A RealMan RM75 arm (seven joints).
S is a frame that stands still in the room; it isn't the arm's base.
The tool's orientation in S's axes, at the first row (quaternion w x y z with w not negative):
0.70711, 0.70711, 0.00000, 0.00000
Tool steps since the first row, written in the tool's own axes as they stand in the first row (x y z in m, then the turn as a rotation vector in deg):
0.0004, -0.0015, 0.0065, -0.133, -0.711, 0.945
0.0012, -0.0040, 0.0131, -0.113, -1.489, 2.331
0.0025, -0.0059, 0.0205, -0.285, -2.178, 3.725
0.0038, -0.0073, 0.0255, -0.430, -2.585, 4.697
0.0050, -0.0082, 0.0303, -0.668, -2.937, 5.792
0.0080, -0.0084, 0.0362, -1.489, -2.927, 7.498
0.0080, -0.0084, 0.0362, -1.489, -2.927, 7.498
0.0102, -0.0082, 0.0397, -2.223, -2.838, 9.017
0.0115, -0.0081, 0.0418, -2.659, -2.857, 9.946
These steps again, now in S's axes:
0.0004, -0.0065, -0.0015, -0.133, -0.945, -0.711
0.0012, -0.0131, -0.0040, -0.113, -2.331, -1.489
0.0025, -0.0205, -0.0059, -0.285, -3.725, -2.178
0.0038, -0.0255, -0.0073, -0.430, -4.697, -2.585
0.0050, -0.0303, -0.0082, -0.668, -5.792, -2.937
0.0080, -0.0362, -0.0084, -1.489, -7.498, -2.927
0.0080, -0.0362, -0.0084, -1.489, -7.498, -2.927
0.0102, -0.0397, -0.0082, -2.223, -9.017, -2.838
0.0115, -0.0418, -0.0081, -2.659, -9.946, -2.857

